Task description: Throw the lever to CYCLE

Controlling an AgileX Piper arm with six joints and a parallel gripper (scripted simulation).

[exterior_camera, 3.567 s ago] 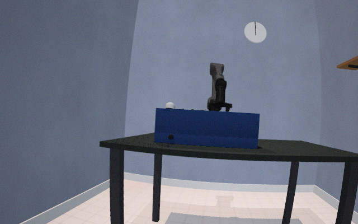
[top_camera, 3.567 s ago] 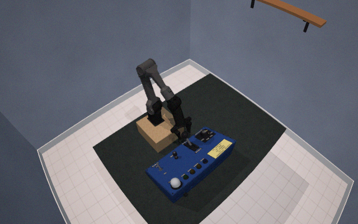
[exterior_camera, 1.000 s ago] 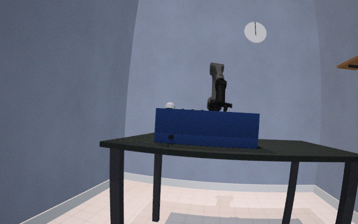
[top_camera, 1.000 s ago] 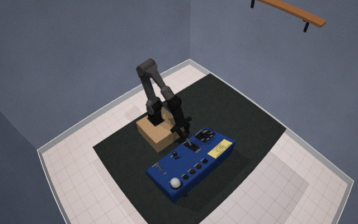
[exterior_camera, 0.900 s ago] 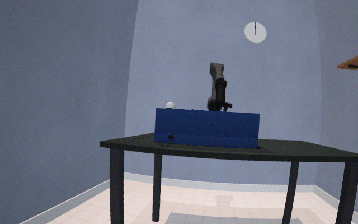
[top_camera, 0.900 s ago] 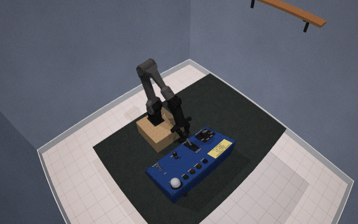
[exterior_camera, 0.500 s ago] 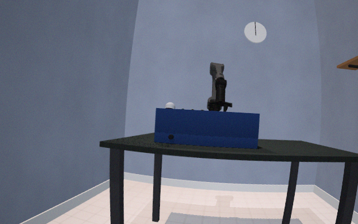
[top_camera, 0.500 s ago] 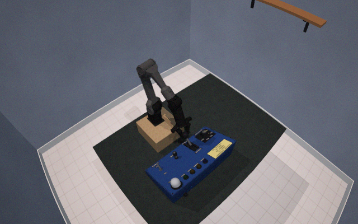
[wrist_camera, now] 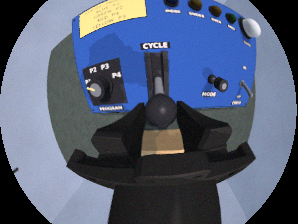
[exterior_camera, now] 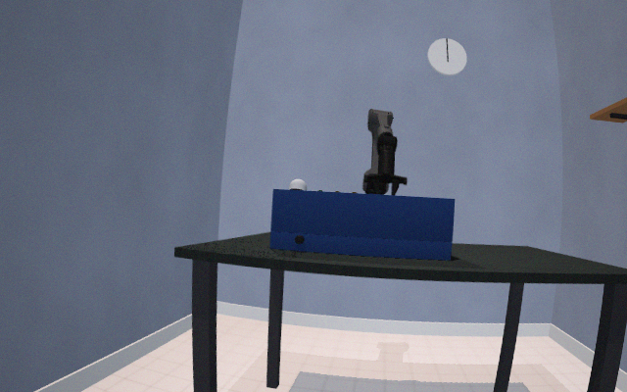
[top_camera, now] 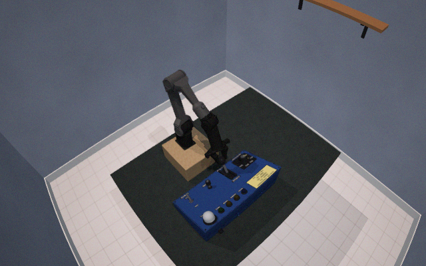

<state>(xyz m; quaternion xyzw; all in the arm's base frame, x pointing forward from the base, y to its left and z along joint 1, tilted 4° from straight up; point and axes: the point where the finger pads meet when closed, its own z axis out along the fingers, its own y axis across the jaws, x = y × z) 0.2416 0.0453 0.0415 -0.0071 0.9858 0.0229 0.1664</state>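
My hand is 3 cm above the lever and 2 cm short of it. From my hand the other things lie so: rotary program selector (13 cm to the left, 5 cm below, 4 cm ahead); then blue console (8 cm ahead, 7 cm below, 5 cm to the right); then toggle switch (24 cm to the right, 5 cm below, 4 cm ahead).
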